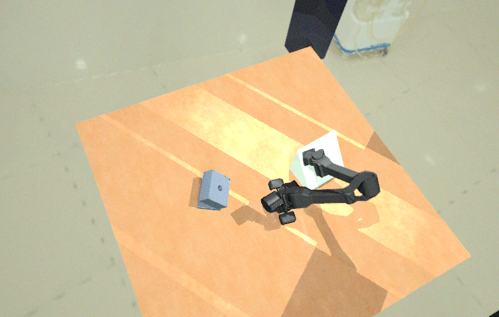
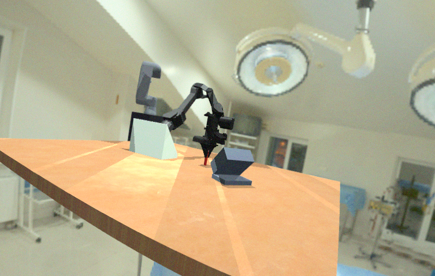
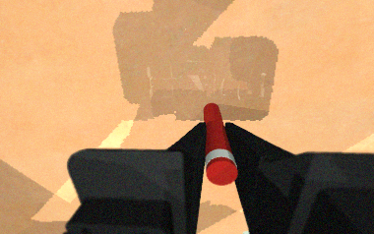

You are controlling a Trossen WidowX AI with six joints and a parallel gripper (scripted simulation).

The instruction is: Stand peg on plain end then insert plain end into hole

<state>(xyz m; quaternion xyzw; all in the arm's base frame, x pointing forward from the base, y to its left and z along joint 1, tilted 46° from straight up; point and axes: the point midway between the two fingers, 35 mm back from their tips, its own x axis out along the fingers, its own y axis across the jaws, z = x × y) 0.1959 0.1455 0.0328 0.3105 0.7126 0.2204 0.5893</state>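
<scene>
My gripper tip is 22 cm short of the blue-grey sloped panel, 17 cm to the left of it and 3 cm below it. Round my gripper tip: red peg (2 cm above).
</scene>
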